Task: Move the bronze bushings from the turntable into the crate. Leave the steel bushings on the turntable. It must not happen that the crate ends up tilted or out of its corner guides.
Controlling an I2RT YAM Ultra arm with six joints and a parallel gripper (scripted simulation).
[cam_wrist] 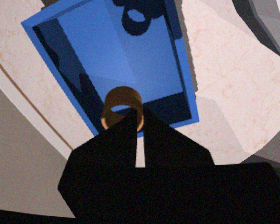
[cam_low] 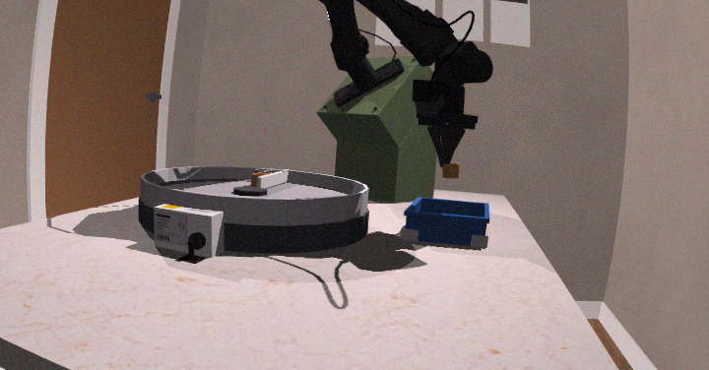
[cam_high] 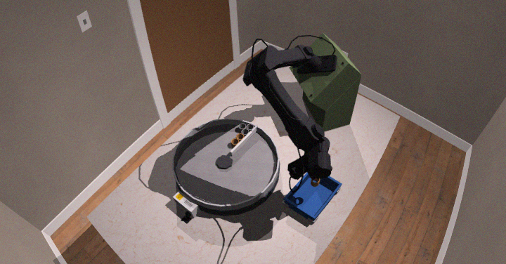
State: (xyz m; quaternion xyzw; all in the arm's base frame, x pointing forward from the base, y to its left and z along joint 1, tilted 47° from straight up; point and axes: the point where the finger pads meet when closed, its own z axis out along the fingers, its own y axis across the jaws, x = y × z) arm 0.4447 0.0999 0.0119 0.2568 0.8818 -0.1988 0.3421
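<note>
Now: the blue crate 10 mm ahead of my hand, 20 mm to the left of it and 110 mm below it. From my hand the other things lie so: grey turntable 30 mm behind, 350 mm to the right, 80 mm below.
</note>
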